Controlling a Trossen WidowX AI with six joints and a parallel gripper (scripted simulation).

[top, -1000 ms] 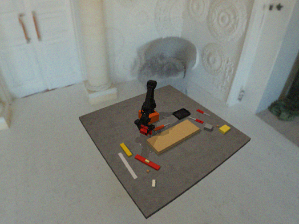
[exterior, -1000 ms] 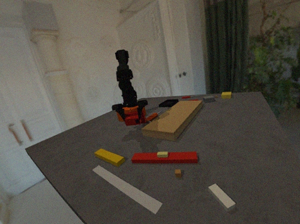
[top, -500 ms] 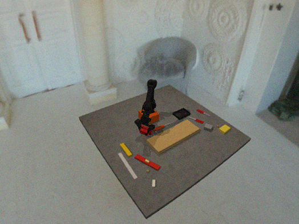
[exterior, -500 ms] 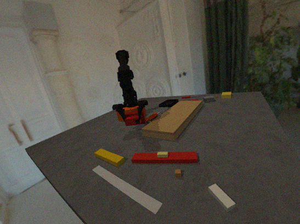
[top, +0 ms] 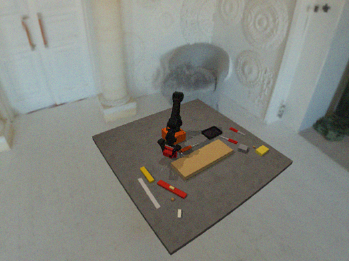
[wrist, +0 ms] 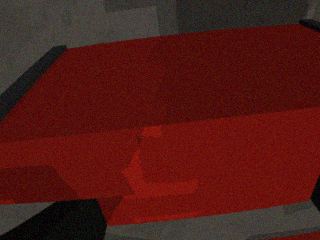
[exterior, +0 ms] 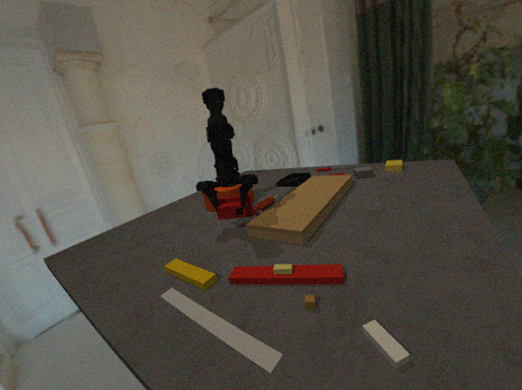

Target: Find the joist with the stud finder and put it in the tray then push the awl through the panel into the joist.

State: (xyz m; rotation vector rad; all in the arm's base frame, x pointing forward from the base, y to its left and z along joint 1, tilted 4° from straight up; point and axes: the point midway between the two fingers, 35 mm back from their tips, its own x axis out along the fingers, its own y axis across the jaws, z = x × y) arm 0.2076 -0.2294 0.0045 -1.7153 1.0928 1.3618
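My gripper tip is 10 mm short of the red stud finder and 10 mm to the right of it. The rest, counted from my gripper tip: red level 260 mm ahead, 140 mm to the right, 60 mm below; then yellow bar 40 mm ahead, 220 mm to the right, 70 mm below; then orange-handled awl 20 mm behind, 270 mm to the left, 60 mm below.
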